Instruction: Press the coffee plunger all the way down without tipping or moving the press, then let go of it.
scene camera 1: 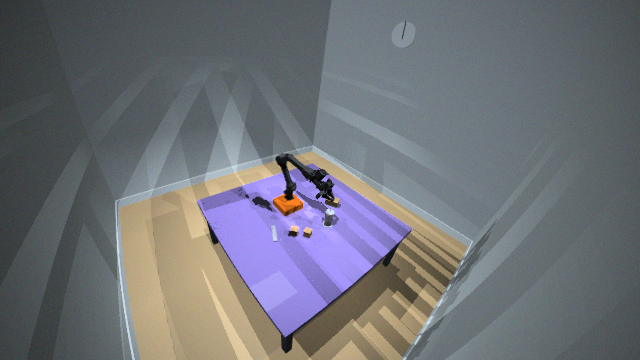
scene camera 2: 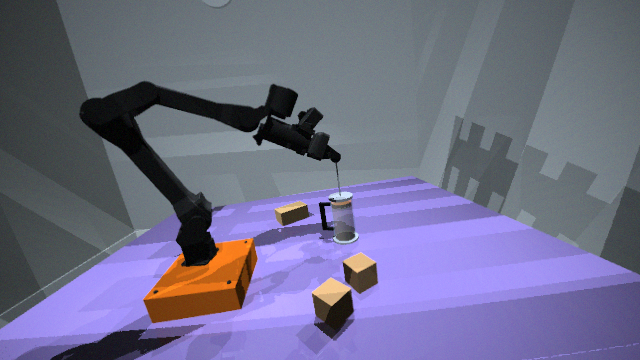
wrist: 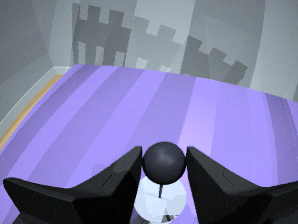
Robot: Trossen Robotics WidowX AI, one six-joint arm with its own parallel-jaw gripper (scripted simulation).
In view: my gripper [scene camera 2: 337, 156] and a glass coffee press [scene camera 2: 341, 203].
My gripper is seen too in the wrist view [wrist: 164, 152].
